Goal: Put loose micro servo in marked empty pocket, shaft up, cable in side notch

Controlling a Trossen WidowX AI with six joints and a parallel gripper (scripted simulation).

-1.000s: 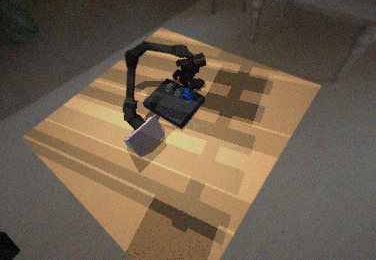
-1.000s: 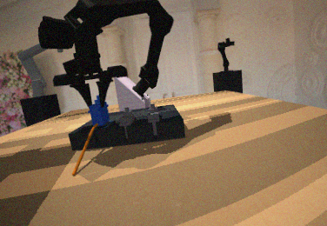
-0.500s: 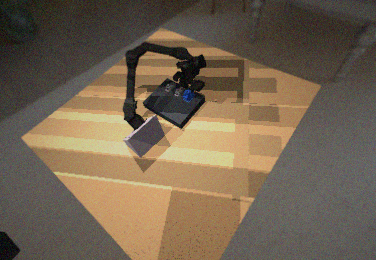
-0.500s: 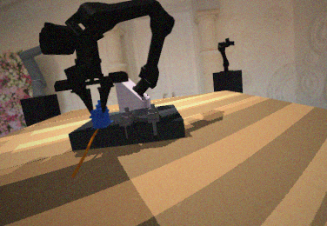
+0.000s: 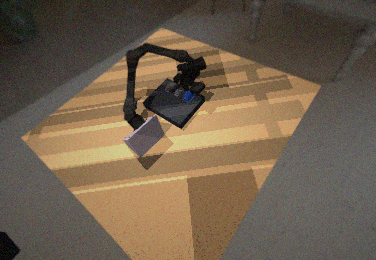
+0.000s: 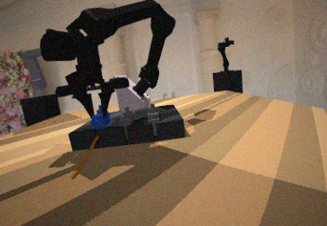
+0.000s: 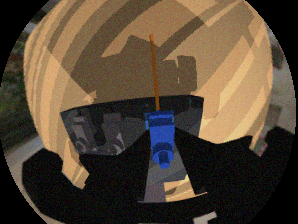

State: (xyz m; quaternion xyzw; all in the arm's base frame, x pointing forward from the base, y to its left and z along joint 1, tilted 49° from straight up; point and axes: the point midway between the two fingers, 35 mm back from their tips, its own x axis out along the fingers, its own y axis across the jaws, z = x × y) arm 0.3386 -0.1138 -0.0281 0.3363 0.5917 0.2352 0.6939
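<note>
The dark deck lies 120 mm behind my gripper tip, 80 mm to the left of it and 50 mm below it.
</note>
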